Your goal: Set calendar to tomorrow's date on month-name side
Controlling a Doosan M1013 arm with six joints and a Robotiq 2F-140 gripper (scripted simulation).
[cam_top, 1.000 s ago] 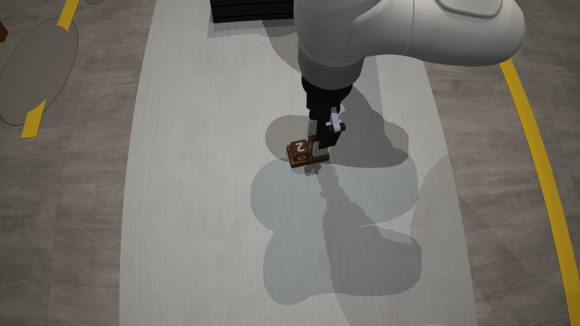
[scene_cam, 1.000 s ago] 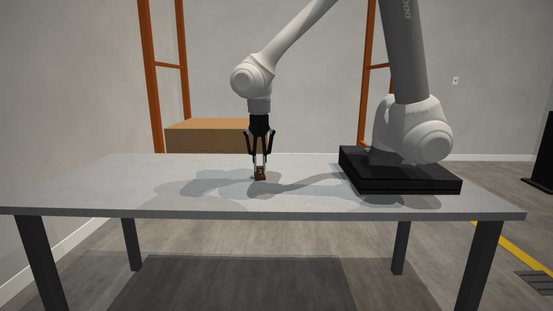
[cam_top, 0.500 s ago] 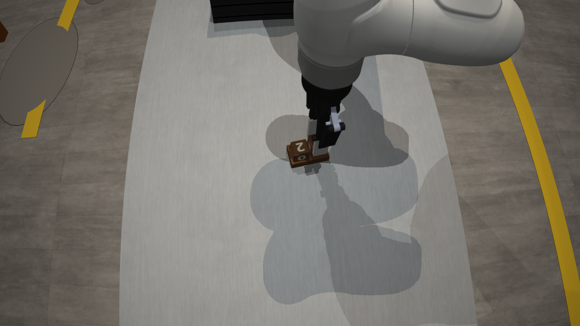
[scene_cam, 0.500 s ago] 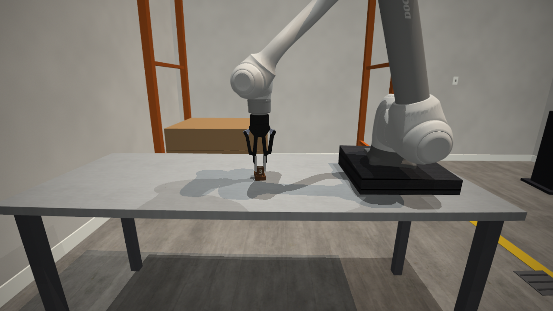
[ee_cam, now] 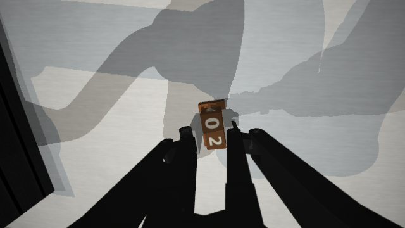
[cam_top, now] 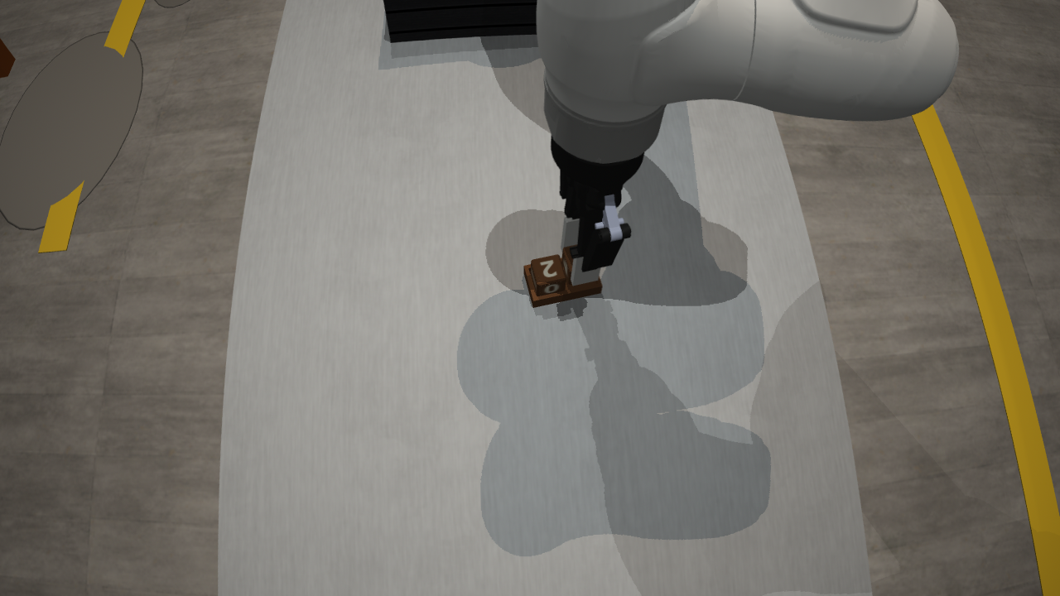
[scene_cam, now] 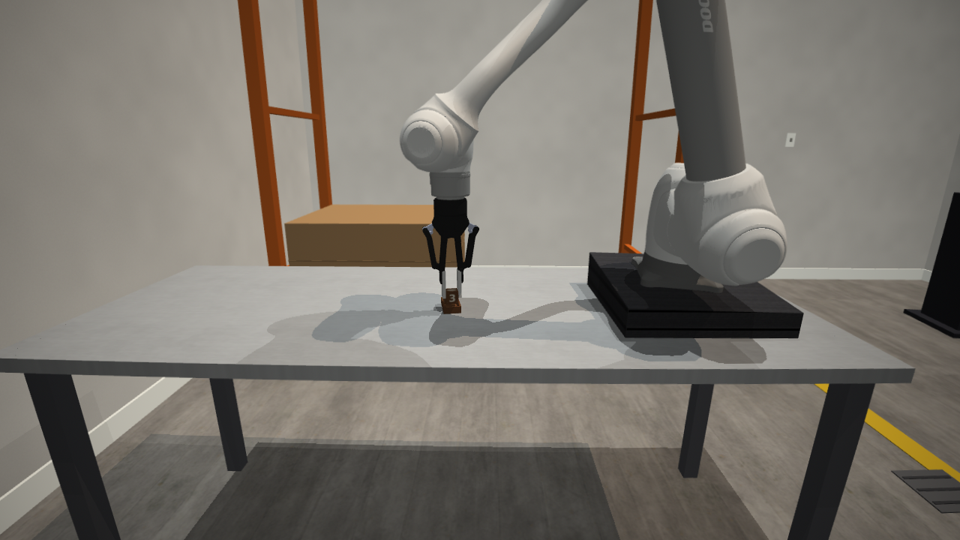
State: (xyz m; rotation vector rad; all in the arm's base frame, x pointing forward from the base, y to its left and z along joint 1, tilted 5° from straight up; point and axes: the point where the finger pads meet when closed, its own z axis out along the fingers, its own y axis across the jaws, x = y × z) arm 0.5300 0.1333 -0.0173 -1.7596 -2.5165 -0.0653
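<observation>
The brown calendar tray lies 2 cm to the right of my hand and 6 cm below it.
</observation>
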